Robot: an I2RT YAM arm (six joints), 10 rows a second.
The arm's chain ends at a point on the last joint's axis. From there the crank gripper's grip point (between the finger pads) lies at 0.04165 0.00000 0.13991 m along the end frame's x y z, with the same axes.
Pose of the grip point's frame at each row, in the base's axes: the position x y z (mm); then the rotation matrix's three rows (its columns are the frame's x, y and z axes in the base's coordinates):
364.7 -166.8 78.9; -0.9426 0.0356 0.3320; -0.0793 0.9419 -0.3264; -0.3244 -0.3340 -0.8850
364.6 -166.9 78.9; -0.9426 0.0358 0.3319; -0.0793 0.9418 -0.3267; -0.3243 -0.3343 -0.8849
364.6 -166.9 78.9; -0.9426 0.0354 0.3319; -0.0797 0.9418 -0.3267; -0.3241 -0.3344 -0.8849
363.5 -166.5 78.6; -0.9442 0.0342 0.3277; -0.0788 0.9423 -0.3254; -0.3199 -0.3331 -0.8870
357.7 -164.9 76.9; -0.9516 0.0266 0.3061; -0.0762 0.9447 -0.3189; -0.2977 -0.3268 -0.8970
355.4 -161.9 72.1; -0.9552 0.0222 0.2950; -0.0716 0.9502 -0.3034; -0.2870 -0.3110 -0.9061
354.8 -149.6 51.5; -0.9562 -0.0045 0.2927; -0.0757 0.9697 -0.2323; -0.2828 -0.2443 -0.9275
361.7 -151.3 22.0; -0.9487 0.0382 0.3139; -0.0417 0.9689 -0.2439; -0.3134 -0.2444 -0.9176
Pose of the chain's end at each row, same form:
357.5 -117.8 216.2; -0.9426 0.0356 0.3320; -0.0793 0.9419 -0.3264; -0.3244 -0.3340 -0.8850
357.4 -117.9 216.2; -0.9426 0.0358 0.3319; -0.0793 0.9418 -0.3267; -0.3243 -0.3343 -0.8849
357.4 -117.9 216.2; -0.9426 0.0354 0.3319; -0.0797 0.9418 -0.3267; -0.3241 -0.3344 -0.8849
357.0 -117.7 216.0; -0.9442 0.0342 0.3277; -0.0788 0.9423 -0.3254; -0.3199 -0.3331 -0.8870
354.5 -117.1 214.8; -0.9516 0.0266 0.3061; -0.0762 0.9447 -0.3189; -0.2977 -0.3268 -0.8970
353.9 -116.5 210.8; -0.9552 0.0222 0.2950; -0.0716 0.9502 -0.3034; -0.2870 -0.3110 -0.9061
353.7 -113.9 193.0; -0.9562 -0.0045 0.2927; -0.0757 0.9697 -0.2323; -0.2828 -0.2443 -0.9275
357.3 -115.4 163.4; -0.9487 0.0382 0.3139; -0.0417 0.9689 -0.2439; -0.3134 -0.2444 -0.9176

